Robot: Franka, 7 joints.
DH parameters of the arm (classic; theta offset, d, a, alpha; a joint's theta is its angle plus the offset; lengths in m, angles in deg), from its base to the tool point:
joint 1: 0 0.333 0 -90
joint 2: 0 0 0 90
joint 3: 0 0.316 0.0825 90
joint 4: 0 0 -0.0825 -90
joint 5: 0 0.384 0 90
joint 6: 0 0 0.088 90
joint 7: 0 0.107 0 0
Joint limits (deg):
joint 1: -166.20..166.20
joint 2: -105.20..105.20
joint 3: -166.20..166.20
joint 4: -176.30..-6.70
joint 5: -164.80..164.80
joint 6: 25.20..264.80
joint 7: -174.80..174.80
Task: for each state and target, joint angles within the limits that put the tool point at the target. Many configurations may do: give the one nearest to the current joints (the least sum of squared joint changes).
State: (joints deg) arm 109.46 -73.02 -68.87 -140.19 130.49 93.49 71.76
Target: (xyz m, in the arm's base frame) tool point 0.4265 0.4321 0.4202
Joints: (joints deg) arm 151.88 -76.50 -91.26 -120.65 137.03 103.20 71.76
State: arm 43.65 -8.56 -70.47 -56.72 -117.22 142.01 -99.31
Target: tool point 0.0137 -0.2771 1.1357
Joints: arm 30.80 -20.08 -62.77 -30.76 -116.91 151.92 -99.31
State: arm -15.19 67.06 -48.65 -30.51 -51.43 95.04 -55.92
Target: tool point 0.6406 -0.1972 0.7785
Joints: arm -0.16 51.70 -51.20 -14.54 -53.63 90.79 -55.92
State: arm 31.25 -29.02 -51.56 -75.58 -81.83 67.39 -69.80
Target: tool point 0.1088 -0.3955 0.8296
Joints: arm 22.68 -35.91 -42.12 -80.15 -76.78 52.87 -69.80
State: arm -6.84 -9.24 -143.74 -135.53 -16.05 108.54 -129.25
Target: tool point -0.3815 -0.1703 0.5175
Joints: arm -4.88 26.34 -150.28 -129.27 -17.27 98.65 -129.25
